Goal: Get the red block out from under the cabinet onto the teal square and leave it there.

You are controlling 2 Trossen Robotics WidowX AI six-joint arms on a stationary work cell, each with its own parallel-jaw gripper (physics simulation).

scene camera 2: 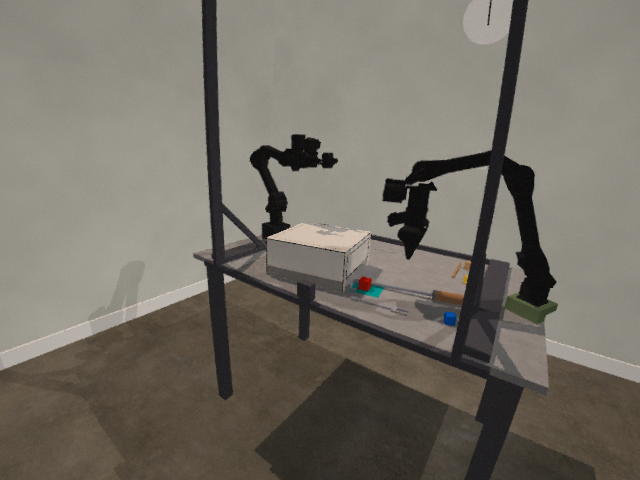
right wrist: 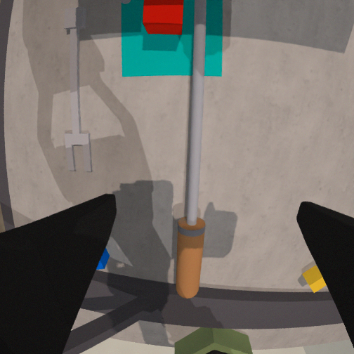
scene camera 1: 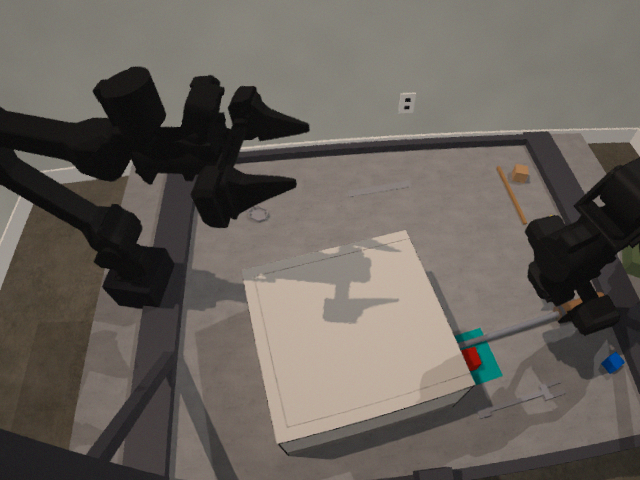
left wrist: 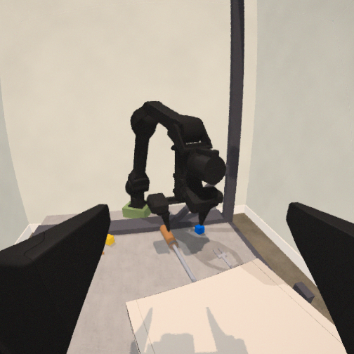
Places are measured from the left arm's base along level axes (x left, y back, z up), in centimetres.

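Pixels of known places: left gripper, fingertip midpoint: (scene camera 2: 329, 160) (scene camera 1: 303, 153); right gripper, fingertip midpoint: (scene camera 2: 410, 254); left arm's base, origin of the base link: (scene camera 2: 276, 223) (scene camera 1: 133, 267); right arm's base, origin of the base link: (scene camera 2: 532, 299).
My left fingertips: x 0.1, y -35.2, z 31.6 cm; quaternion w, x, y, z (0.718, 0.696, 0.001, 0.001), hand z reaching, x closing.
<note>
For each thing: its middle in the pictures, then the offset to it from my left fingertips. "*": a spot on its surface instead.
- red block, body centre: (scene camera 1: 467, 360) (scene camera 2: 364, 283) dx -8.2, dy -27.8, dz -37.8 cm
- teal square, surface spot: (scene camera 1: 492, 367) (scene camera 2: 376, 294) * dx -8.6, dy -32.8, dz -39.4 cm
- white cabinet, body centre: (scene camera 1: 349, 341) (scene camera 2: 321, 252) dx -8.7, dy -6.8, dz -32.7 cm
- long rod tool with an orange-brown handle, surface spot: (scene camera 2: 448, 297) * dx +2.9, dy -51.1, dz -37.0 cm
- grey forked tool, body centre: (scene camera 1: 521, 399) (scene camera 2: 377, 304) dx -14.2, dy -37.8, dz -39.1 cm
- blue block, body centre: (scene camera 1: 612, 362) (scene camera 2: 449, 318) dx -6.7, dy -56.1, dz -38.2 cm
- orange stick, body centre: (scene camera 1: 511, 193) dx +33.3, dy -41.0, dz -39.1 cm
- orange block, body centre: (scene camera 1: 520, 173) dx +39.3, dy -43.7, dz -37.9 cm
The red block (scene camera 1: 471, 358) (scene camera 2: 364, 283) (right wrist: 163, 17) sits on the teal square (scene camera 1: 492, 367) (scene camera 2: 375, 291) (right wrist: 150, 65), beside the white cabinet (scene camera 1: 351, 335) (scene camera 2: 306, 259) (left wrist: 240, 310). A long rod tool with an orange-brown handle (scene camera 2: 448, 297) (left wrist: 168, 235) (right wrist: 189, 260) lies on the table, its grey shaft crossing the teal square next to the block. My right gripper (right wrist: 210, 207) is open above the handle end, apart from the tool. My left gripper (scene camera 1: 302, 155) is open and empty, high above the table behind the cabinet in scene camera 1.
A grey forked tool (scene camera 1: 522, 401) (scene camera 2: 382, 305) (right wrist: 76, 95) lies near the square. A blue block (scene camera 1: 613, 362) (scene camera 2: 450, 318) (left wrist: 199, 229) and a yellow block (left wrist: 110, 239) (right wrist: 314, 278) lie near the handle. An orange stick (scene camera 1: 511, 195) and an orange block (scene camera 1: 520, 173) lie at the back right.
</note>
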